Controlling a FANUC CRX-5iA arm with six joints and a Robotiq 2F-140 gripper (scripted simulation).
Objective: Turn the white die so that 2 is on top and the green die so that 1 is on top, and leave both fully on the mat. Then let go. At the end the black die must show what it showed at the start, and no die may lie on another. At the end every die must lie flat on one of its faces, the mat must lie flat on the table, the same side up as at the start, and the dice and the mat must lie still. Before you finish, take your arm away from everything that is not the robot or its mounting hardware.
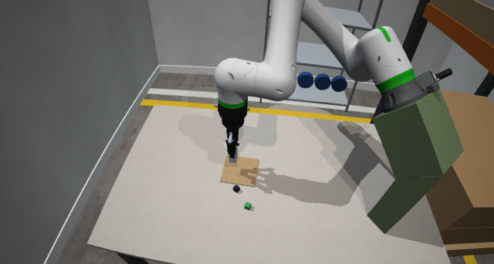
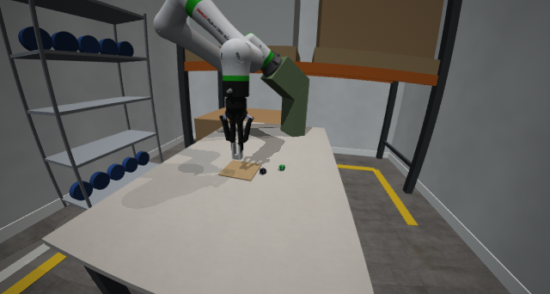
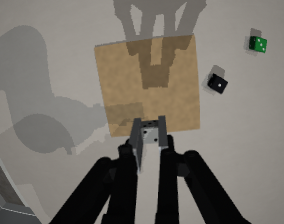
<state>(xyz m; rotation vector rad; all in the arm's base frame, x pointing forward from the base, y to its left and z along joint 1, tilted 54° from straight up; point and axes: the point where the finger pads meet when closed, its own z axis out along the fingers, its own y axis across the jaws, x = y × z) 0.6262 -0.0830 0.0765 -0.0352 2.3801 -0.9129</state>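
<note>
Now: hand 100 mm above the mat, 30 mm past it and 10 mm to the right of it. Round my hand: black die 100 mm to the left, 90 mm below, 10 mm behind; green die 180 mm to the left, 90 mm below, 50 mm behind; white die 20 mm below.
</note>
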